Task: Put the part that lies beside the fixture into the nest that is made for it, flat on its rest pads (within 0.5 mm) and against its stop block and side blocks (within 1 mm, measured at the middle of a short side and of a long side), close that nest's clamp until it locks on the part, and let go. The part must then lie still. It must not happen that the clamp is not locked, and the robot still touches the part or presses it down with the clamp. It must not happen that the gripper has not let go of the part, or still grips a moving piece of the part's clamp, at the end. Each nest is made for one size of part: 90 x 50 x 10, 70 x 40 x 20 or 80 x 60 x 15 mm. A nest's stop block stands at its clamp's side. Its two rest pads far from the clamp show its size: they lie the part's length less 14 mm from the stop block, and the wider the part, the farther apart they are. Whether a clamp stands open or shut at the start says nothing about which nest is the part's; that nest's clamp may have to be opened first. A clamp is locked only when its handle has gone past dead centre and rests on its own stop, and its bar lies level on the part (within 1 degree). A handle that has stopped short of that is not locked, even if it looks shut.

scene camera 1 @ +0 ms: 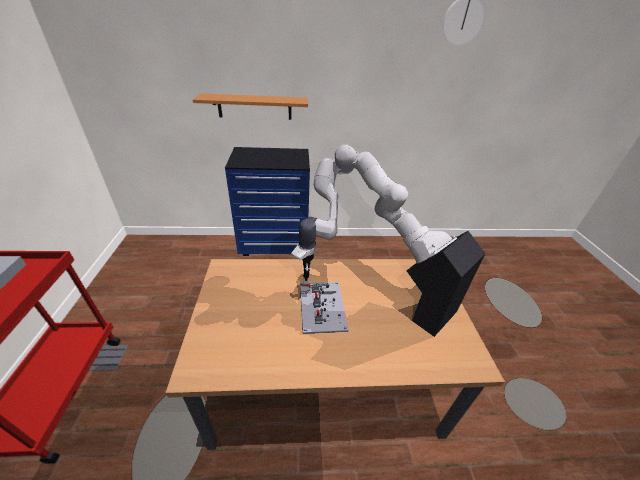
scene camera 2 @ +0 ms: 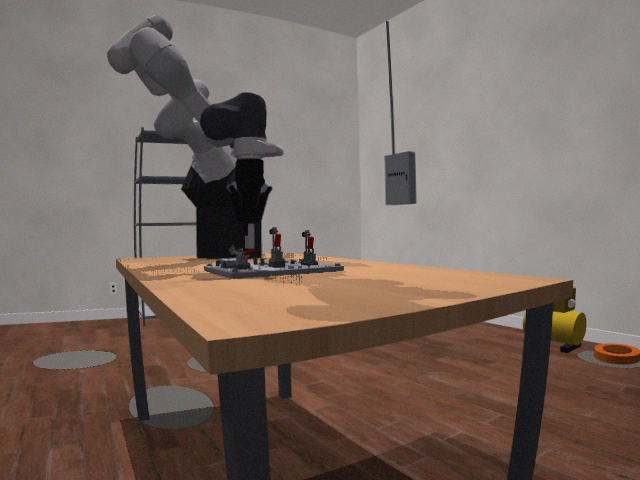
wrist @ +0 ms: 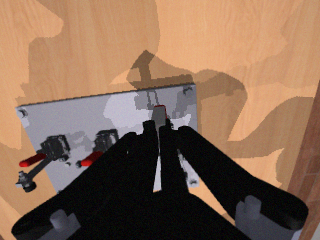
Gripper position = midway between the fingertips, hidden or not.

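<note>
Scene camera 2 gives me my gripper [scene camera 2: 249, 248], and in scene camera 1 I can see a grey fixture plate [scene camera 1: 309, 312]. The wrist view shows my gripper [wrist: 160, 115] as well, along with the grey fixture plate [wrist: 79, 119].
</note>
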